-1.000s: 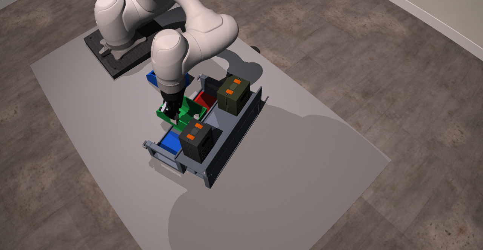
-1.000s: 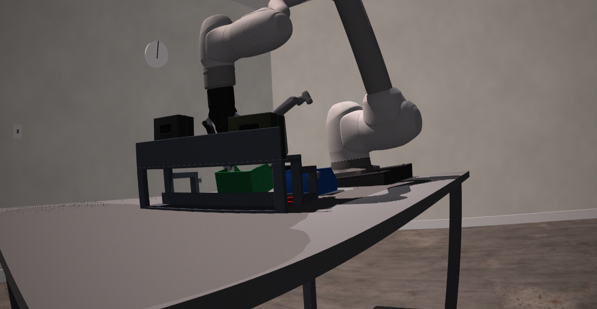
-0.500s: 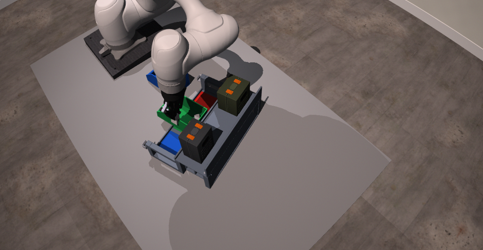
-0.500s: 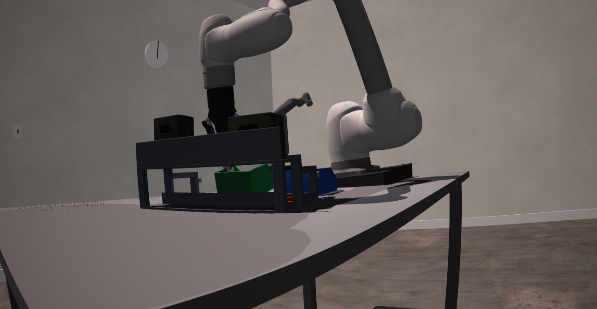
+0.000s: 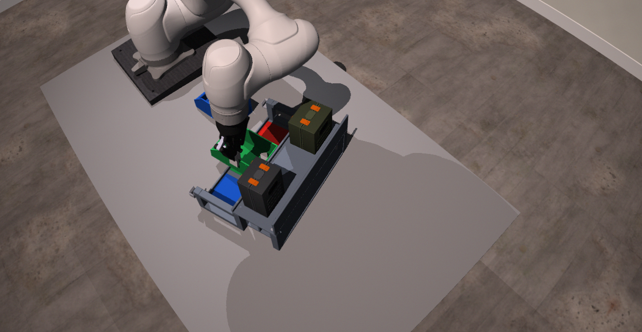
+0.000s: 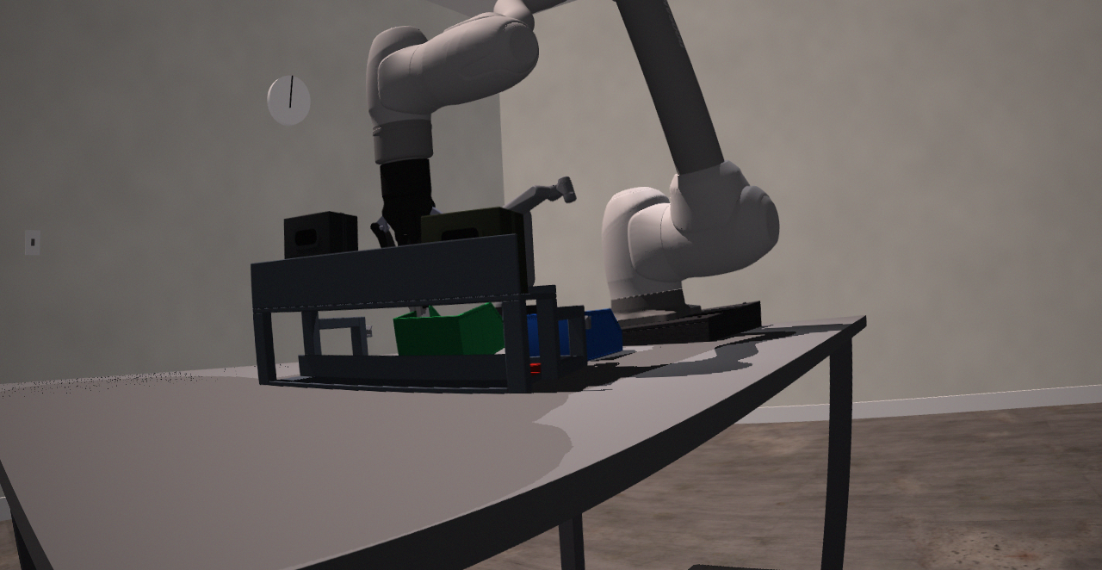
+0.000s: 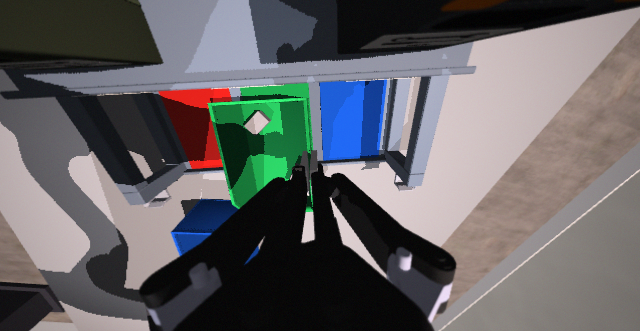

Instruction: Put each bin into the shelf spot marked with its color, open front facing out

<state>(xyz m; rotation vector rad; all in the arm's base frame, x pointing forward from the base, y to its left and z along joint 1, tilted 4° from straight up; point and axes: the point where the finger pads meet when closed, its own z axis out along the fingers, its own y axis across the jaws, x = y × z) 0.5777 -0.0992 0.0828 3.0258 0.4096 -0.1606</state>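
Now: the green bin 2 cm behind my hand, 4 cm to the left of it and 4 cm below it. Round my hand: olive case: 11 cm ahead, 19 cm to the left, 6 cm above; black case: 16 cm ahead, 3 cm to the right, 7 cm above; blue bin: 24 cm behind, 12 cm to the left, 6 cm below.
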